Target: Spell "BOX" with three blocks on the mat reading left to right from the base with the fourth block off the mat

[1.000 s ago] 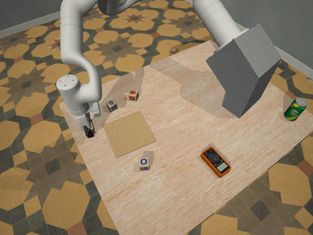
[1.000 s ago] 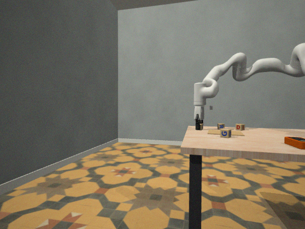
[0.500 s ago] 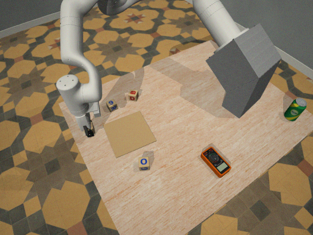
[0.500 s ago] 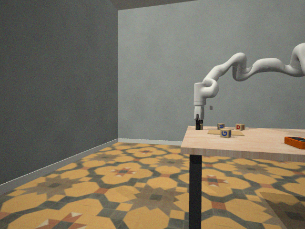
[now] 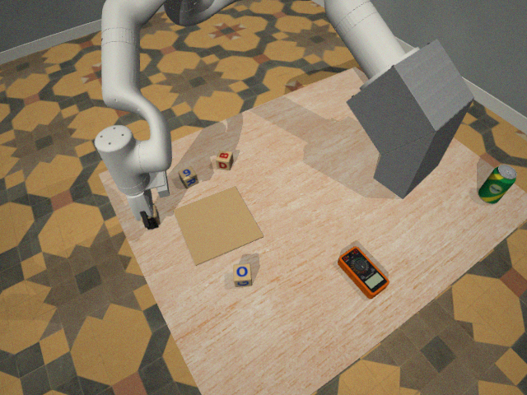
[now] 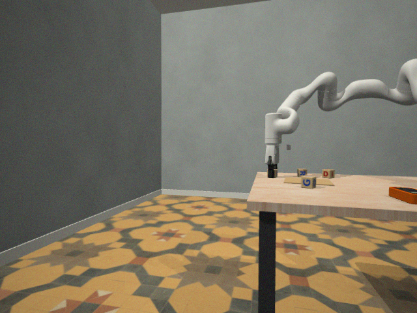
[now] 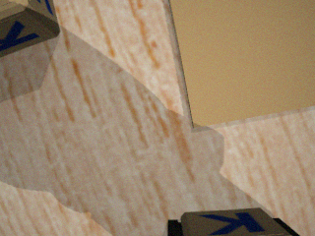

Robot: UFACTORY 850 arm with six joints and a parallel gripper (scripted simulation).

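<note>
My hand is 13 cm past the tan mat, 14 cm to the right of it and 2 cm above it. Round my hand: X block right at my hand; then B block 29 cm behind, 3 cm to the right; then O block 8 cm behind, 32 cm to the left.
</note>
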